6 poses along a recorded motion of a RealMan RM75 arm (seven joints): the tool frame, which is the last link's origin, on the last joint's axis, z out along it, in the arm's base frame.
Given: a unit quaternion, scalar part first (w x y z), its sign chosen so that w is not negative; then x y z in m.
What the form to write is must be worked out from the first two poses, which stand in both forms.
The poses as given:
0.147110, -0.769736, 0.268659, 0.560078, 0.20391, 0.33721, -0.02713
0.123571, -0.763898, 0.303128, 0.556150, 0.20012, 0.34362, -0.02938
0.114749, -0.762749, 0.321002, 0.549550, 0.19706, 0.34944, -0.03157
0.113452, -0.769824, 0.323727, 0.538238, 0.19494, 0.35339, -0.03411
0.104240, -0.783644, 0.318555, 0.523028, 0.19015, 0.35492, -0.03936
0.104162, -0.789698, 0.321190, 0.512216, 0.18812, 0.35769, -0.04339
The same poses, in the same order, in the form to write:
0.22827, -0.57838, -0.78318; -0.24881, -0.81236, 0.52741; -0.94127, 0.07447, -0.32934; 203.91, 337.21, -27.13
0.19762, -0.60057, -0.77477; -0.32567, -0.78569, 0.52596; -0.92460, 0.14838, -0.35085; 200.12, 343.62, -29.38
0.18991, -0.61581, -0.76467; -0.36357, -0.76758, 0.52786; -0.91201, 0.17776, -0.36966; 197.06, 349.44, -31.57
0.21100, -0.62055, -0.75524; -0.37630, -0.76466, 0.52316; -0.90215, 0.17381, -0.39486; 194.94, 353.39, -34.11
0.24993, -0.60831, -0.75332; -0.39023, -0.77531, 0.49660; -0.88615, 0.16985, -0.43115; 190.15, 354.92, -39.36
0.26894, -0.61399, -0.74208; -0.40058, -0.77197, 0.49355; -0.87590, 0.16452, -0.45357; 188.12, 357.69, -43.39

